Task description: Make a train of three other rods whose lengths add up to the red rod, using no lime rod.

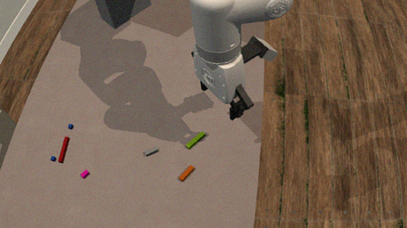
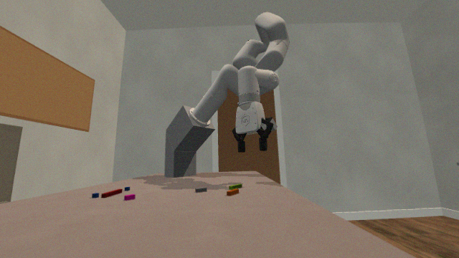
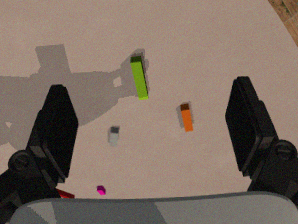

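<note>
The red rod is 36 cm to the right of my hand, 18 cm ahead of it and 11 cm below it. Also, from my hand: lime rod (11 cm below, 5 cm to the right, 5 cm ahead); grey rod (14 cm to the right, 11 cm below, 11 cm ahead); orange rod (14 cm ahead, 11 cm below, 4 cm to the right).
</note>
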